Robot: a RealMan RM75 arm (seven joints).
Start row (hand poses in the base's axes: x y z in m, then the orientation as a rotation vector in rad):
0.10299, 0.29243, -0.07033, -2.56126, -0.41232, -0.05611
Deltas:
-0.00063, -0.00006, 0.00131, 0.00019, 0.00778, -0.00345
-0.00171, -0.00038, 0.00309, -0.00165, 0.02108, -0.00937
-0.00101, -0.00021, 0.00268, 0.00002, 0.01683, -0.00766
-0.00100, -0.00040, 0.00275, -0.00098, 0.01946, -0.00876
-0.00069, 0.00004, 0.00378, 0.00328, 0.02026, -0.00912
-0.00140, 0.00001, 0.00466, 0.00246, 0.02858, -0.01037
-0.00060, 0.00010, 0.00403, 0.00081, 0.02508, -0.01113
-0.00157, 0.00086, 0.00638, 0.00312, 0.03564, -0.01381
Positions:
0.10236, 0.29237, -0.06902, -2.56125, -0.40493, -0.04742
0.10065, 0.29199, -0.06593, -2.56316, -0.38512, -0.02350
0.09964, 0.29178, -0.06325, -2.56319, -0.36892, -0.00473
0.09864, 0.29138, -0.06050, -2.56397, -0.35039, 0.01717
0.09795, 0.29142, -0.05672, -2.56026, -0.33077, 0.03916
0.09655, 0.29143, -0.05206, -2.55635, -0.30644, 0.07138
0.09595, 0.29153, -0.04803, -2.55411, -0.28255, 0.09904
0.09438, 0.29239, -0.04165, -2.54806, -0.25114, 0.13864

